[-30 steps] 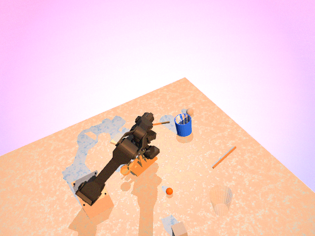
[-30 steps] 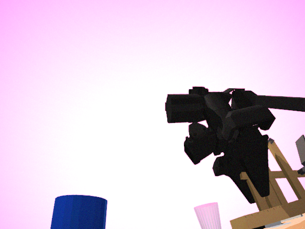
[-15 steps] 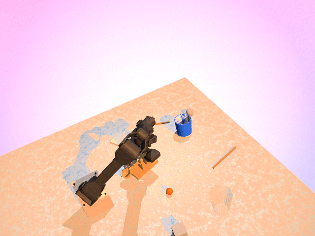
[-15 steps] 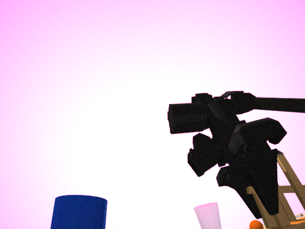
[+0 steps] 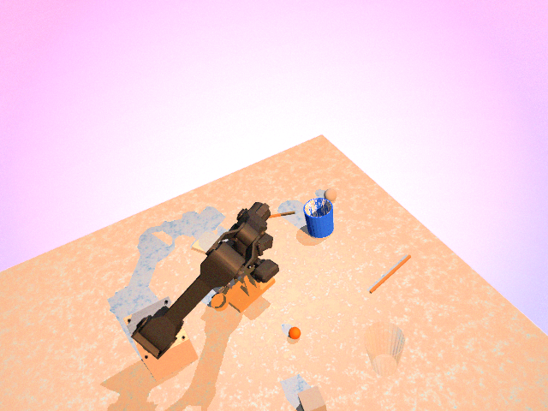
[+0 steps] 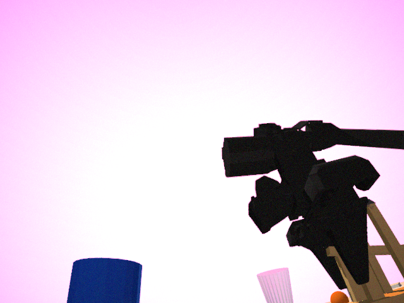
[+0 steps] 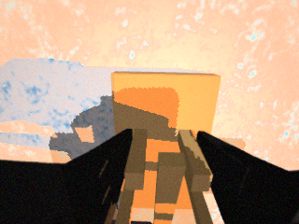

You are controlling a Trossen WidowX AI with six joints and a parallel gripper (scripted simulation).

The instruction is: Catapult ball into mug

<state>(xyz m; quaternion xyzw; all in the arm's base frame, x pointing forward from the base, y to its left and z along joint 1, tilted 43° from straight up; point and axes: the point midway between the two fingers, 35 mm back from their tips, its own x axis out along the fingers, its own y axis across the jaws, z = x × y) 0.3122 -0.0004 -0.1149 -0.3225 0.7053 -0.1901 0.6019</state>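
My gripper tip is now 220 mm to the left of the orange ball and 20 mm above it. Also, from my gripper tip: blue mug (280 mm ahead, 60 mm to the left); then small box (80 mm behind, 410 mm to the right, 10 mm below); then wooden catapult (70 mm behind, 10 mm to the right, 20 mm above).
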